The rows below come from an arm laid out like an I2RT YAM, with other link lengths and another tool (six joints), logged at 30 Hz.
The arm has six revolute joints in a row. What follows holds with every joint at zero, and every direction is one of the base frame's.
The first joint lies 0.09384 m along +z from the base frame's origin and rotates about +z.
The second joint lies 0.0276 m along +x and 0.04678 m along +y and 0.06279 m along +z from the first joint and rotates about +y.
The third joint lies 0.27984 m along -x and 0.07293 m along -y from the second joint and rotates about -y.
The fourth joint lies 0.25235 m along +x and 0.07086 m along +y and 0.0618 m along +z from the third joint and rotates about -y.
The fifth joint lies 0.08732 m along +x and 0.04 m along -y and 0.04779 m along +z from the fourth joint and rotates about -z.
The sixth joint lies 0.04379 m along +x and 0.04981 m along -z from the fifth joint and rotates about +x.
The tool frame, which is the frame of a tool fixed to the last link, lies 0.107 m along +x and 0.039 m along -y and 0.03 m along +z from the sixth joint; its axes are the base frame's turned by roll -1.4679, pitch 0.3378 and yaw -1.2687 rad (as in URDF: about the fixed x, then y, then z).
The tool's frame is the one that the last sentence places.
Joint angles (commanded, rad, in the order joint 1, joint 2, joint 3, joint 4, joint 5, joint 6), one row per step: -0.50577 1.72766 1.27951 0.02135 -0.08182 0.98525; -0.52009 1.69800 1.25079 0.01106 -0.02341 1.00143; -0.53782 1.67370 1.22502 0.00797 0.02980 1.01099; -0.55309 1.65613 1.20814 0.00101 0.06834 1.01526; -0.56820 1.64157 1.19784 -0.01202 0.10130 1.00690; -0.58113 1.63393 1.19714 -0.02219 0.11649 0.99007; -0.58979 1.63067 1.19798 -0.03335 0.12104 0.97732; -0.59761 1.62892 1.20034 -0.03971 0.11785 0.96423; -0.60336 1.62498 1.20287 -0.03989 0.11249 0.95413; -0.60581 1.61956 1.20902 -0.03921 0.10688 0.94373
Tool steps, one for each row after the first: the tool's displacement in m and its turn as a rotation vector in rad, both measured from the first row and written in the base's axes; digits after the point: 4 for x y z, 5 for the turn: -0.0185 -0.0083 -0.0003 -0.00349 0.01367 -0.07413; -0.0363 -0.0177 -0.0002 -0.01316 0.02437 -0.14415; -0.0504 -0.0249 -0.0001 -0.02108 0.03592 -0.19607; -0.0632 -0.0317 0.0007 -0.03574 0.05466 -0.23724; -0.0710 -0.0374 0.0031 -0.05254 0.06917 -0.25657; -0.0756 -0.0405 0.0035 -0.06054 0.08299 -0.26351; -0.0781 -0.0432 0.0046 -0.06800 0.09093 -0.26264; -0.0793 -0.0451 0.0078 -0.07634 0.08919 -0.25951; -0.0789 -0.0460 0.0136 -0.08780 0.08213 -0.25312
